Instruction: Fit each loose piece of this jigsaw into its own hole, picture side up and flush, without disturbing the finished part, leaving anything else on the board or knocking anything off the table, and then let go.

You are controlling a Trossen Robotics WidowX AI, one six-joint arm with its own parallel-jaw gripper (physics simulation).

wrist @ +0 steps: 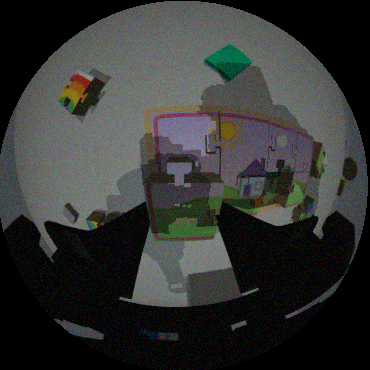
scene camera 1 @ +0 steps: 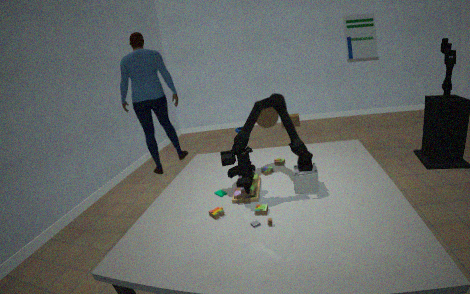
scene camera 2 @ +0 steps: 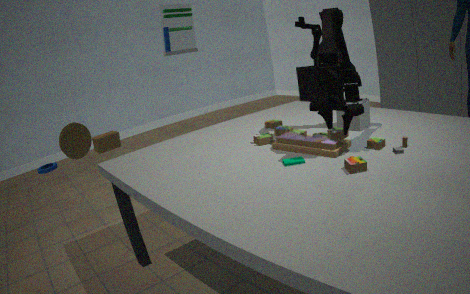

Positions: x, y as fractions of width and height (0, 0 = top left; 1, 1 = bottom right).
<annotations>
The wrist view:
my gripper: 0.49, 0.56
jigsaw board: 0.40, 0.30
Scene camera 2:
my gripper: 0.72, 0.45
</annotations>
